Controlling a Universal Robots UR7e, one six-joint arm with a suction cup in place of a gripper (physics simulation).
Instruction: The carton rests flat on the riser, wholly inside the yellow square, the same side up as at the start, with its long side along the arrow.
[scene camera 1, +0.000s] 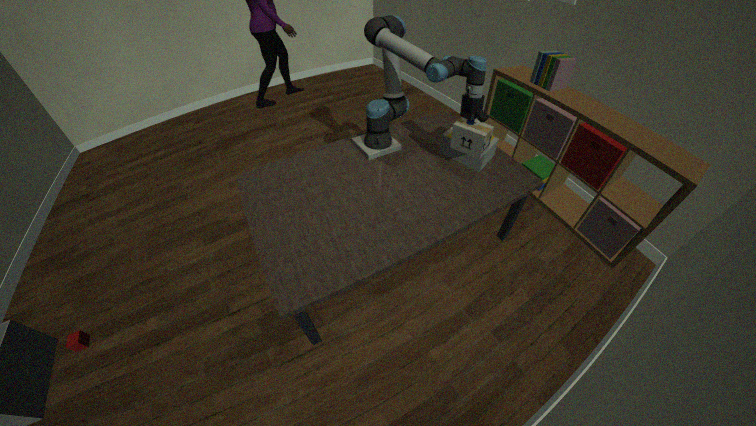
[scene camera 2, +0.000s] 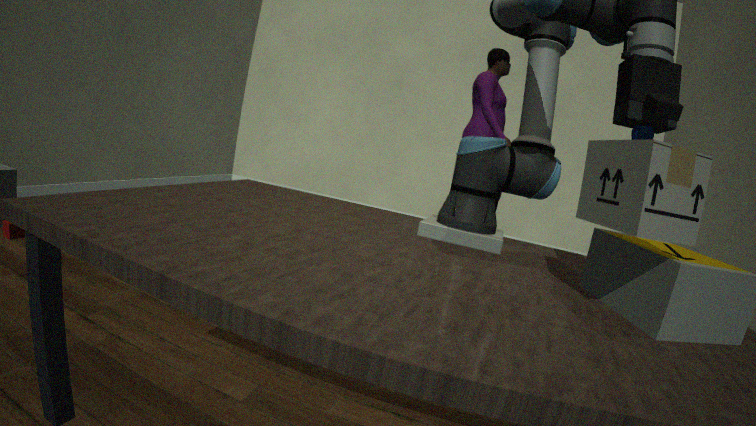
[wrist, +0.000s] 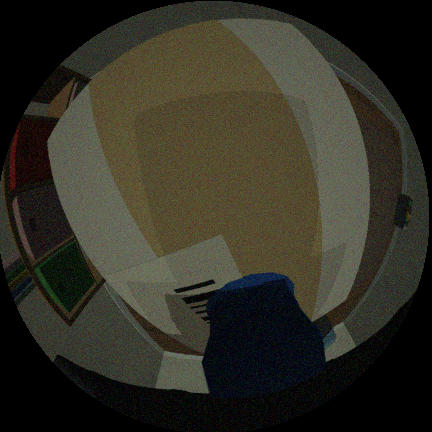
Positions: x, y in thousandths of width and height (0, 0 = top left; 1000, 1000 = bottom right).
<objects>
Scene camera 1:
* carton: 628, 330, held by the suction cup
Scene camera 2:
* carton: 855, 442
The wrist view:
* suction cup: 603, 791
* carton: 515, 344
</objects>
